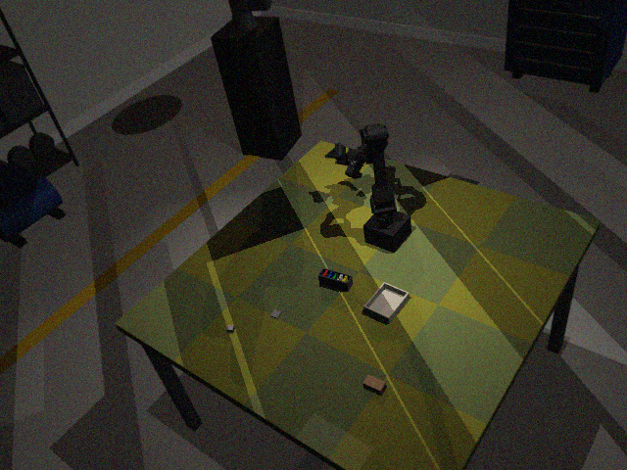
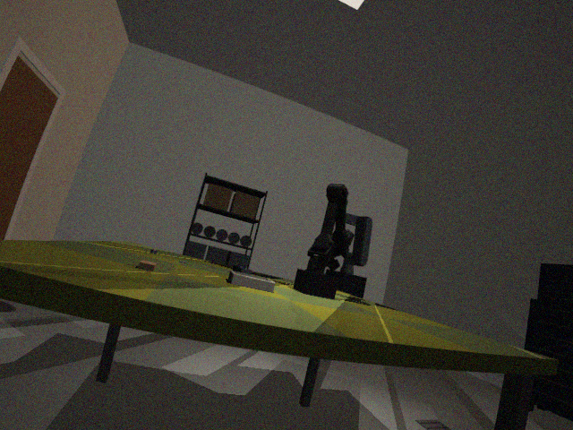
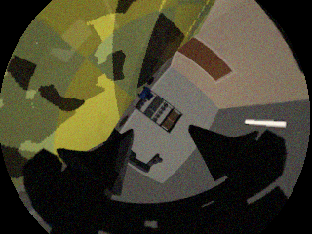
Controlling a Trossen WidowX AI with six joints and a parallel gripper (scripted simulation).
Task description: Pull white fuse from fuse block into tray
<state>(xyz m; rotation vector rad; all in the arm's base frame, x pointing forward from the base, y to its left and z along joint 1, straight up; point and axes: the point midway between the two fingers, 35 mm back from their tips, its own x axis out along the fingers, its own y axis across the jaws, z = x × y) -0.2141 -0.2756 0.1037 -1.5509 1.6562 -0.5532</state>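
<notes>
Right now the grey tray is 530 mm ahead of my gripper tip, 420 mm to the left of it and 170 mm below it.
</notes>
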